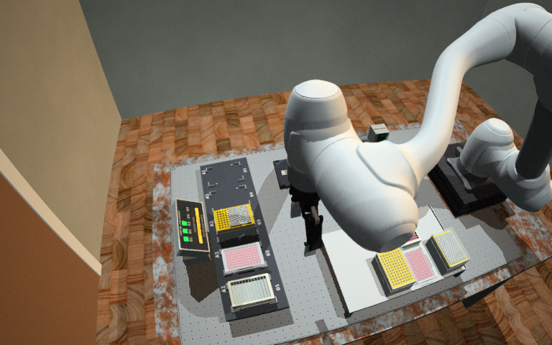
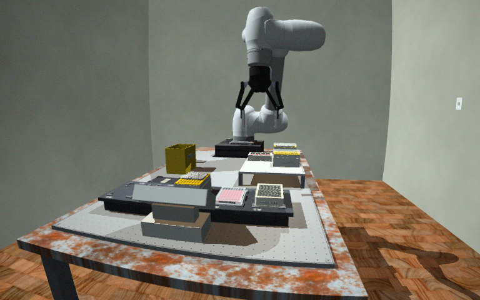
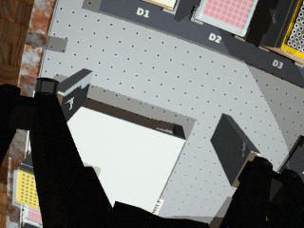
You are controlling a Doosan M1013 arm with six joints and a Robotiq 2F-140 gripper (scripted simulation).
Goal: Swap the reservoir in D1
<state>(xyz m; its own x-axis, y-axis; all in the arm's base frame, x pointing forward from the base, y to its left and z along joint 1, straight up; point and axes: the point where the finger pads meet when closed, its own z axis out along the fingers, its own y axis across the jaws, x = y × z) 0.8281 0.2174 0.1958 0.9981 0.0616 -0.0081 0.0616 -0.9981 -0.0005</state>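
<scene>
Now: hand 22 cm above the cream 12-trough reservoir, 16 cm short of it and 5 cm to the right of it. Round my hand: shelf label 32 cm behind, 28 cm below, 13 cm to the right; yellow tip rack 19 cm to the right, 19 cm below, 18 cm ahead; white shelf 33 cm behind, 22 cm below, 3 cm to the left.
</scene>
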